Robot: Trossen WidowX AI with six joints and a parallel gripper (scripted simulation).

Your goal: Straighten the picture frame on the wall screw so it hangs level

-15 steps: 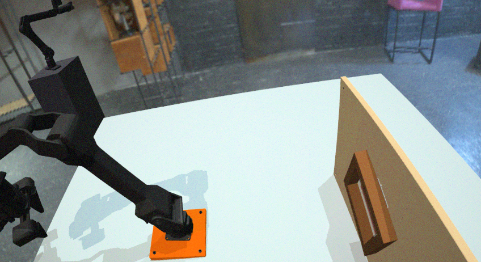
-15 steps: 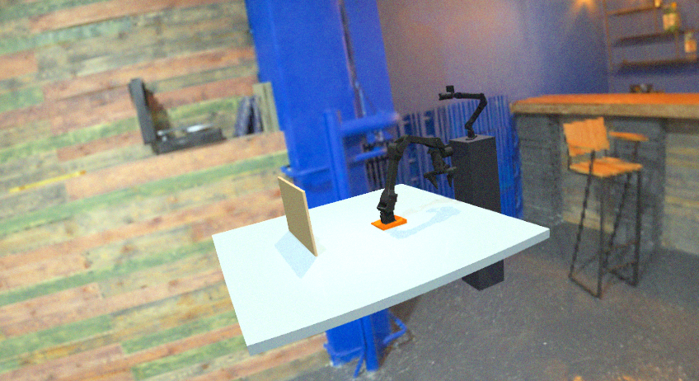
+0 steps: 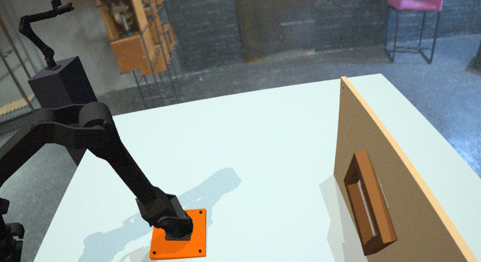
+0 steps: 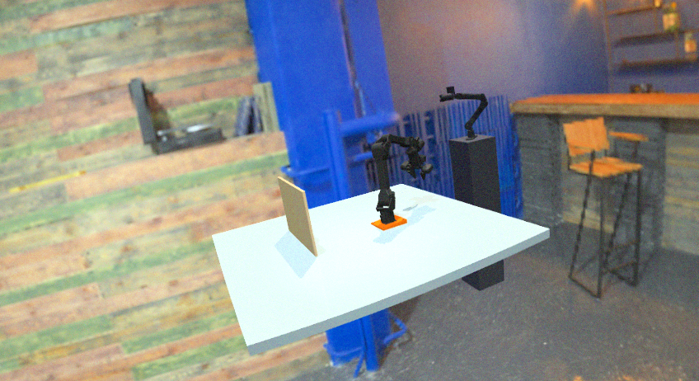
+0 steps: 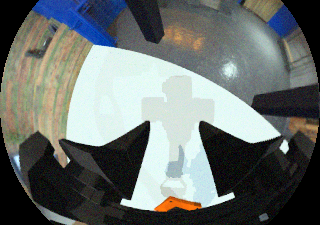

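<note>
Now: gripper tip 74 cm short of the brown picture frame, 14 cm to the right of it and 3 cm below it. Also, from my gripper tip: tan wall board: 75 cm ahead, 14 cm to the left, 2 cm above.
</note>
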